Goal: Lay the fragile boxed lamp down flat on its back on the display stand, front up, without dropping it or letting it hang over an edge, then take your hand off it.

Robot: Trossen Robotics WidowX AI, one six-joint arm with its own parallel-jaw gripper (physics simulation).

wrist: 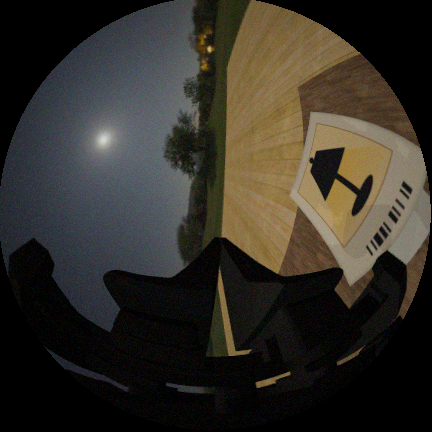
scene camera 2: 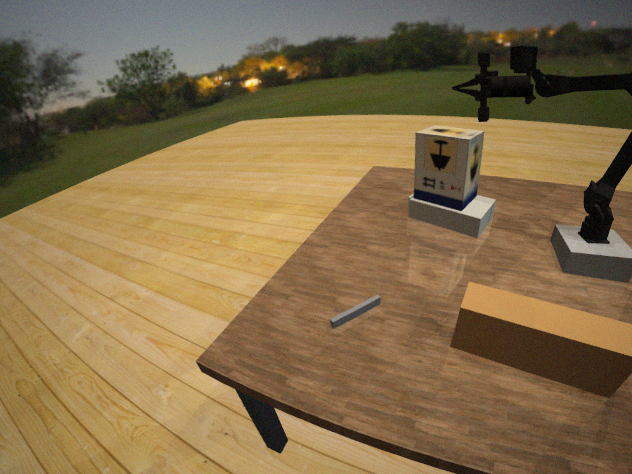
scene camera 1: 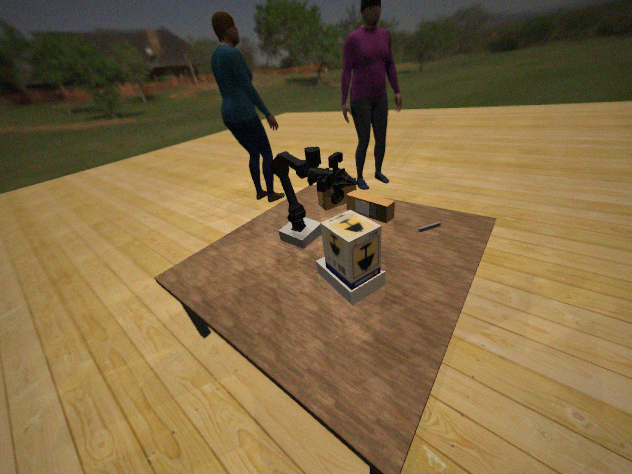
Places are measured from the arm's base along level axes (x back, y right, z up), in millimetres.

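Pixels of known places: gripper, fingertip midpoint: (wrist: 218, 242) (scene camera 2: 452, 88) (scene camera 1: 356, 183); arm's base, link origin: (scene camera 2: 593, 238) (scene camera 1: 298, 227).
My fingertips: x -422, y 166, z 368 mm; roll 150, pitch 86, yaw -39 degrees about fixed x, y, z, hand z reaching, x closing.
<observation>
Ahead of a thing's pixels: the offset from my fingertips to its top centre. Level surfaces: height alone.
The boxed lamp @(dz -138, dx +8, dy +60 mm) (scene camera 1: 352, 248) (scene camera 2: 448, 165) (wrist: 346, 185) is a pale carton with black lamp pictures on yellow panels and a blue band at its foot. It stands upright on the low white display stand (scene camera 1: 353, 292) (scene camera 2: 457, 220), within the stand's edges. My gripper (scene camera 1: 353, 181) (scene camera 2: 457, 86) (wrist: 218, 242) is shut and empty. It hangs in the air above and behind the carton, clear of it, with its fingers level. In the wrist view the carton's top face lies off to the right.
The stand sits on a brown wooden table @(dz -434 mm) (scene camera 1: 267, 306) (scene camera 2: 385, 376). A brown box @(dz -324, dx +139, dy -536 mm) (scene camera 1: 371, 203) (scene camera 2: 507, 324) and a second one @(dz -274, dx +398, dy -627 mm) (scene camera 1: 327, 199) lie behind the arm. A small grey bar @(dz -412, dx -219, dy -464 mm) (scene camera 1: 429, 227) (scene camera 2: 355, 310) lies apart. Two people (scene camera 1: 239, 99) (scene camera 1: 368, 71) stand on the deck beyond.
</observation>
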